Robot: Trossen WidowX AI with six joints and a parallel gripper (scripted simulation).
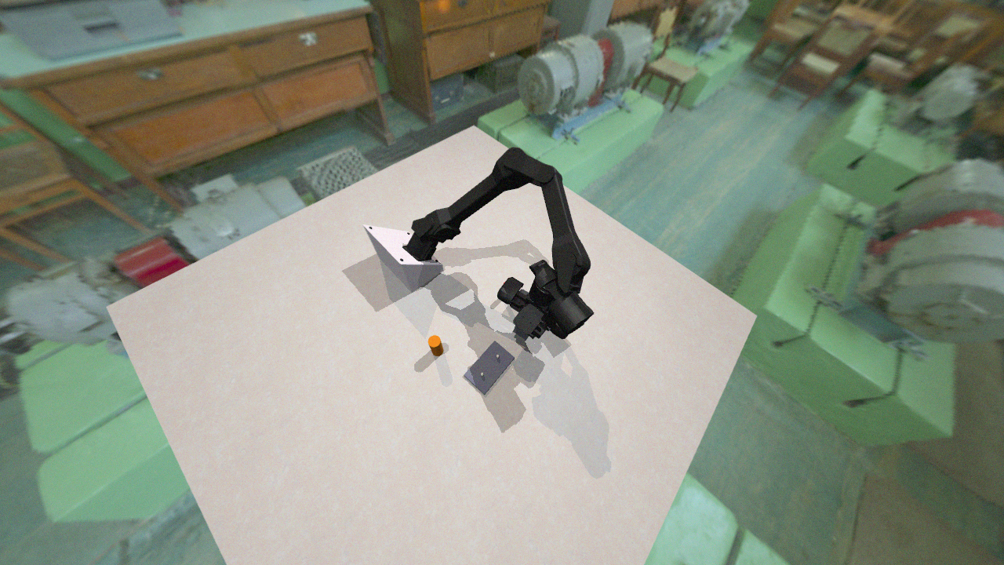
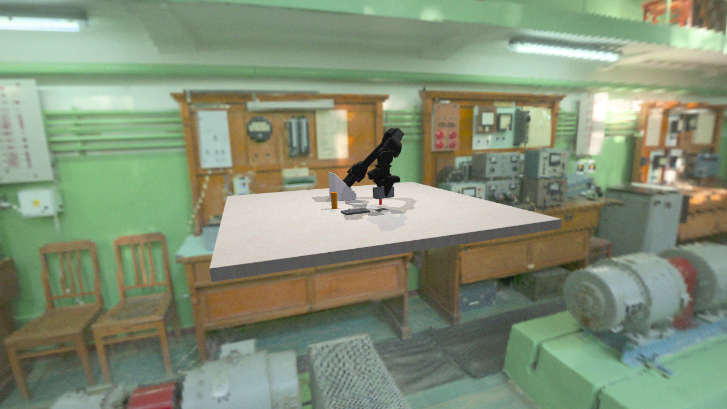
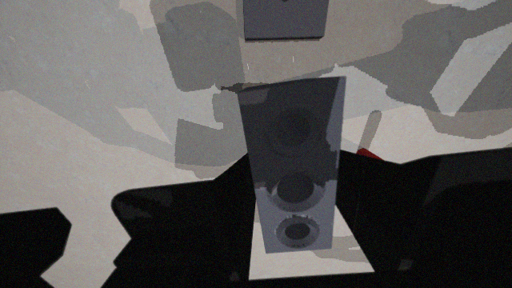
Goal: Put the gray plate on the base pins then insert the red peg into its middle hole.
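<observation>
Right now the dark base is 140 mm to the right of my gripper tip, 60 mm below it and 10 mm behind it. Round my gripper tip: red peg 110 mm behind, 40 mm to the left, 20 mm below; orange peg 200 mm to the right, 140 mm behind, 20 mm below; gray plate 30 mm above.
</observation>
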